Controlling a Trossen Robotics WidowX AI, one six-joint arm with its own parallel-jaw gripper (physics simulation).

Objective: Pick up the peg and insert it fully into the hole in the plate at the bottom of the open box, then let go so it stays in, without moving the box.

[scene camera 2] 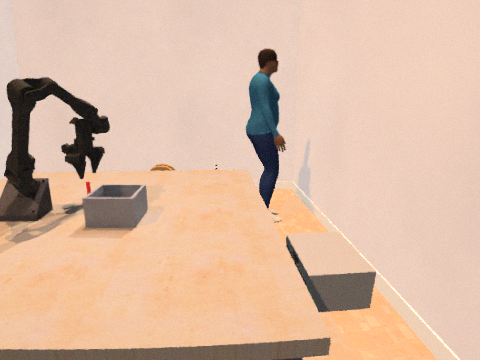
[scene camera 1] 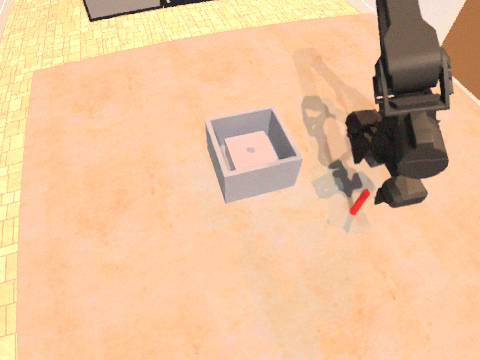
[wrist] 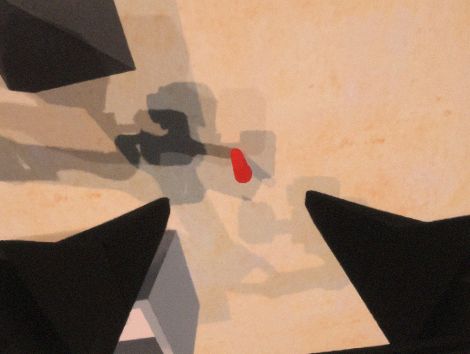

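Pixels of known places: gripper, between the fingertips: [scene camera 2: 88,176] [scene camera 1: 366,182] [wrist: 238,200]; arm's base, origin of its link: [scene camera 2: 29,188].
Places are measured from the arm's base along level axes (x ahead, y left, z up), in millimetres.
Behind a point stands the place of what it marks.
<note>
A red peg [scene camera 1: 360,202] {z -39, x 166, y 128 mm} [scene camera 2: 88,188] {z -35, x 163, y 118 mm} [wrist: 241,167] {z -11, x 155, y 123 mm} stands upright on the table, apart from the box. My gripper [scene camera 1: 369,180] {z 16, x 169, y 116 mm} [scene camera 2: 88,174] {z 16, x 169, y 116 mm} [wrist: 238,200] {z 16, x 169, y 116 mm} is open and empty, pointing down. In scene camera 2 its fingertips are a little above the peg's top. In the wrist view the peg is ahead of the line between the tips, sideways between them. The grey open box [scene camera 1: 262,182] {z -43, x 334, y 20 mm} [scene camera 2: 111,212] {z -39, x 336, y -141 mm} [wrist: 175,280] {z -44, x 295, y 21 mm} stands upright. Its pink plate [scene camera 1: 240,159] {z -33, x 360, y -42 mm} [wrist: 137,325] {z -33, x 349, y -43 mm} has a small round hole [scene camera 1: 251,149] {z -42, x 325, y -68 mm}. The left finger hides part of the box in the wrist view.
The arm's base [scene camera 2: 27,202] {z -37, x 11, y -42 mm} stands on the table [scene camera 2: 200,280] {z -91, x 626, y -445 mm} left of the box in scene camera 2. A person in blue [scene camera 2: 262,105] stands beyond the table. A grey block [scene camera 2: 340,290] is on the floor to the right. Arm shadows fall around the peg.
</note>
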